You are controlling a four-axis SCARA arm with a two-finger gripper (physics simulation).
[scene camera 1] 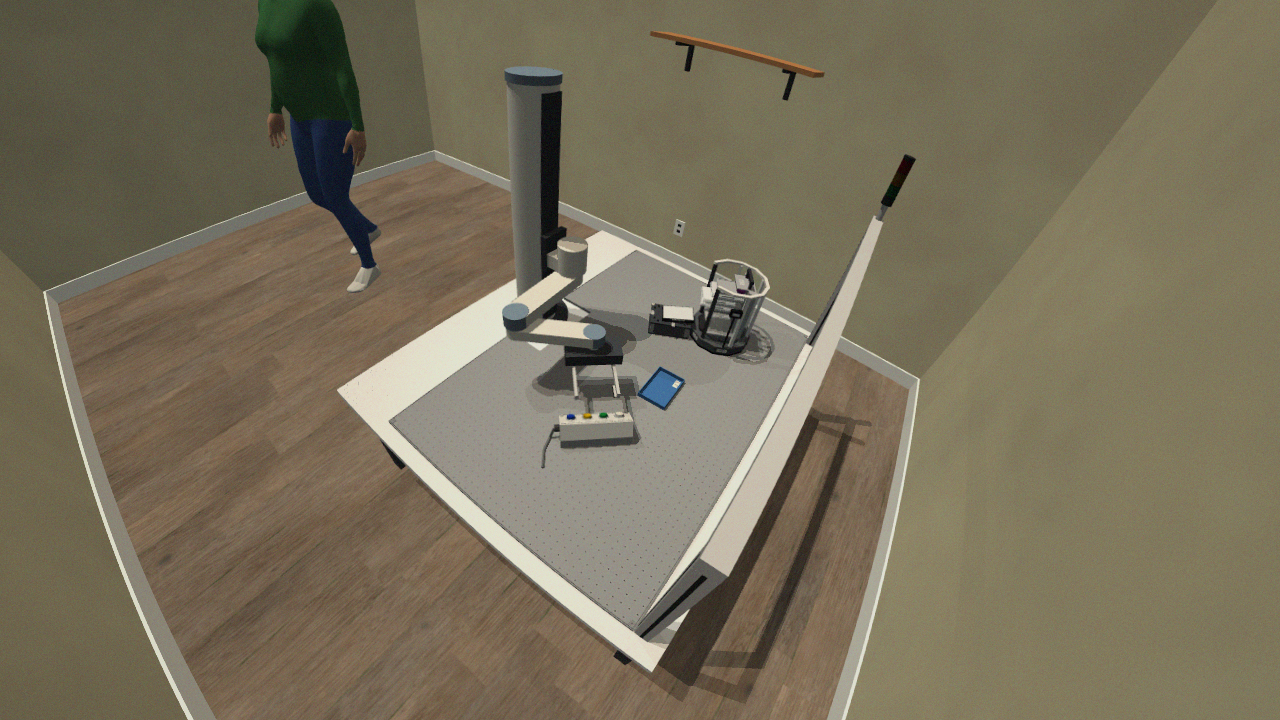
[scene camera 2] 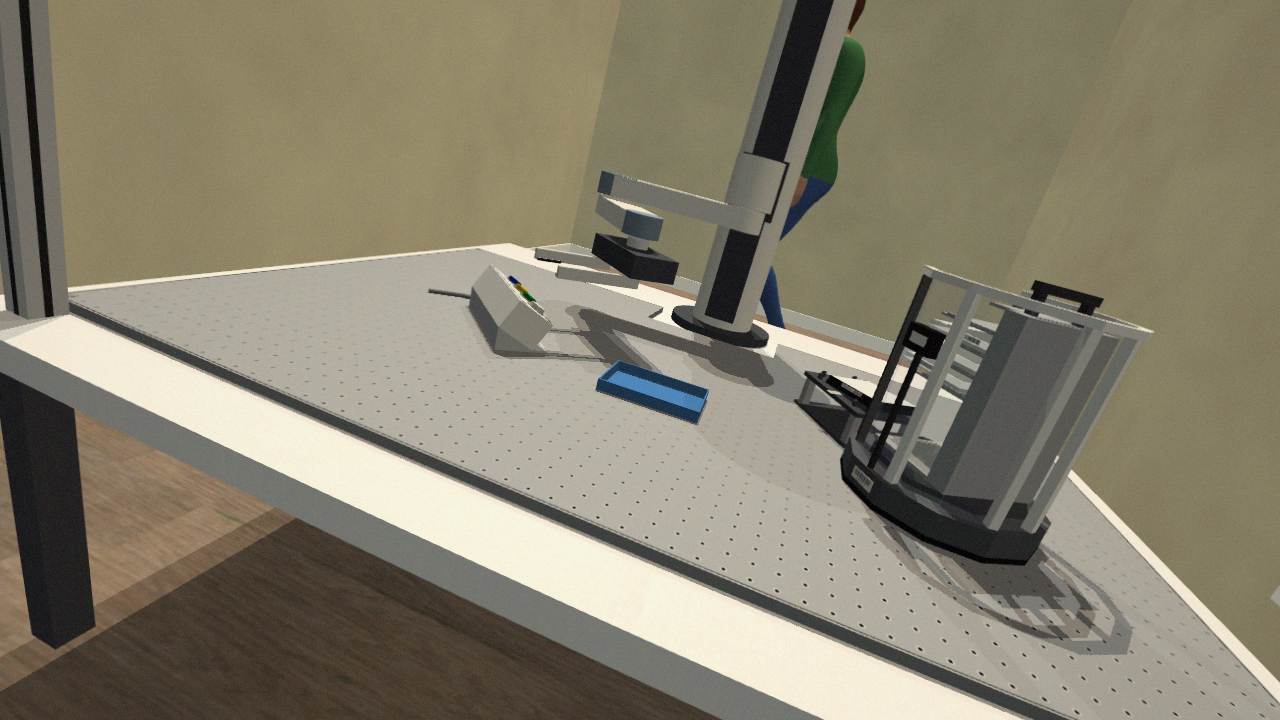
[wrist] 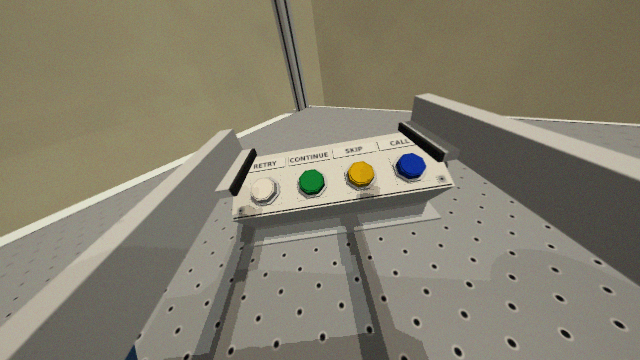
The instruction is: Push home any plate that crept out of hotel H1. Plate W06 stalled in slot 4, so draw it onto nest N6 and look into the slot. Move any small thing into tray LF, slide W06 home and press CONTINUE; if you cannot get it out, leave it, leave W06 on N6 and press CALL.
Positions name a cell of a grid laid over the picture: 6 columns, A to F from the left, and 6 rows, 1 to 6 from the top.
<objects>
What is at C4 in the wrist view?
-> A button box.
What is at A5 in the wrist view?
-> The gripper.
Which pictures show the gripper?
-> Scene camera 1, scene camera 2 and the wrist view: all of them.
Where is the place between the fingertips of the gripper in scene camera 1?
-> At C4
</objects>
